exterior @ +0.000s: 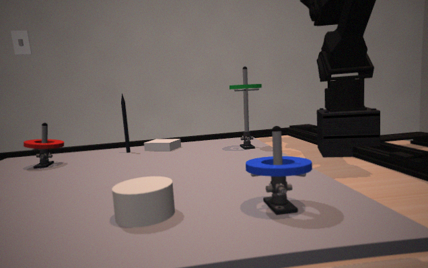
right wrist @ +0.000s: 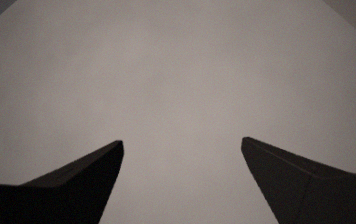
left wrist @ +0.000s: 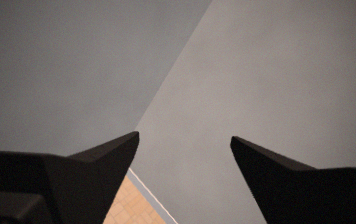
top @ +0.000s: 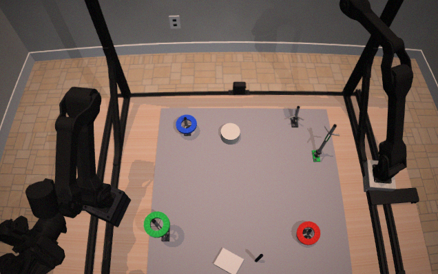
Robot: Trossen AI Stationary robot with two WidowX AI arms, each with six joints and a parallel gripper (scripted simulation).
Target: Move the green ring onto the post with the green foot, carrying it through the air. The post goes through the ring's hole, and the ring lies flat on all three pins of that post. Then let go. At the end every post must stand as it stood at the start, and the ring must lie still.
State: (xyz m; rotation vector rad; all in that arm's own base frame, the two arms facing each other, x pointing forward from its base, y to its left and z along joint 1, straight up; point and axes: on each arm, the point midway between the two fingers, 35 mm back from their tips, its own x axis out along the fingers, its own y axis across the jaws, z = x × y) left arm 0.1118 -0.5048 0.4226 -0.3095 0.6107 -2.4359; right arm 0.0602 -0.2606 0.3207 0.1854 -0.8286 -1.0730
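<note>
Now: the green ring 730 mm to the right of my left hand, 620 mm ahead of it and 320 mm below it. From my left hand the other things lie so: blue ring 640 mm to the right, 410 mm below, 260 mm ahead; then white block 720 mm ahead, 550 mm to the right, 450 mm below; then black rod 730 mm ahead, 470 mm to the right, 360 mm below.
</note>
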